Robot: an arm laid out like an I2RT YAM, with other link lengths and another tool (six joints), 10 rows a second.
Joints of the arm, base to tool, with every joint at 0 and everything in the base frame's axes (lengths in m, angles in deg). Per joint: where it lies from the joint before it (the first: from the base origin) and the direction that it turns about. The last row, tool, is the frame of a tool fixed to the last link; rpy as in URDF.
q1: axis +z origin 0 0 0.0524
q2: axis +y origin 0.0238 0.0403 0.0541
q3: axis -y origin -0.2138 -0.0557 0
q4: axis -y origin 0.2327 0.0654 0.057
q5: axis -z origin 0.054 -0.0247 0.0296
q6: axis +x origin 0.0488 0 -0.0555
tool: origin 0.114 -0.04 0.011 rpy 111 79.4 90
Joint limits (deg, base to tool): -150..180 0..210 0..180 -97..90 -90..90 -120..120
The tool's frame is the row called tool.
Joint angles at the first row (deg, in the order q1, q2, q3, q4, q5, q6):
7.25 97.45 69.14 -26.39 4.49 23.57
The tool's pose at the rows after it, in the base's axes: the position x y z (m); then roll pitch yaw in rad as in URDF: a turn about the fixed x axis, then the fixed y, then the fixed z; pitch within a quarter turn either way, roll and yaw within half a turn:
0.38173 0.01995 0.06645 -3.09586 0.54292 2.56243
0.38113 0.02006 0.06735 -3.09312 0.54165 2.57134
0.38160 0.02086 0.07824 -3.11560 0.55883 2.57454
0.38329 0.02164 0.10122 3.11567 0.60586 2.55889
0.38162 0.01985 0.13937 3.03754 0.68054 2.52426
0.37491 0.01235 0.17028 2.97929 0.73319 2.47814
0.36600 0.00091 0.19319 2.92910 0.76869 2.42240
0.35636 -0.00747 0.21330 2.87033 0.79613 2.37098
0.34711 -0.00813 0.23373 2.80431 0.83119 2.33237
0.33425 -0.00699 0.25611 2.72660 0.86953 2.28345
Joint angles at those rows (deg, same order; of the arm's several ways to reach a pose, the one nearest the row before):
7.25 97.45 69.17 -26.30 4.47 23.25
7.18 97.23 69.19 -26.66 4.23 22.81
6.96 95.33 69.19 -27.05 3.42 22.06
6.74 91.64 69.21 -27.07 2.68 21.43
6.17 85.60 69.52 -27.79 1.87 20.45
4.95 80.53 70.04 -29.43 1.41 19.84
3.01 76.20 70.17 -30.96 0.78 19.49
1.08 72.09 70.17 -32.27 -0.67 19.18
0.45 68.12 70.17 -32.99 -1.85 18.85
0.27 63.53 70.19 -33.95 -2.63 18.79

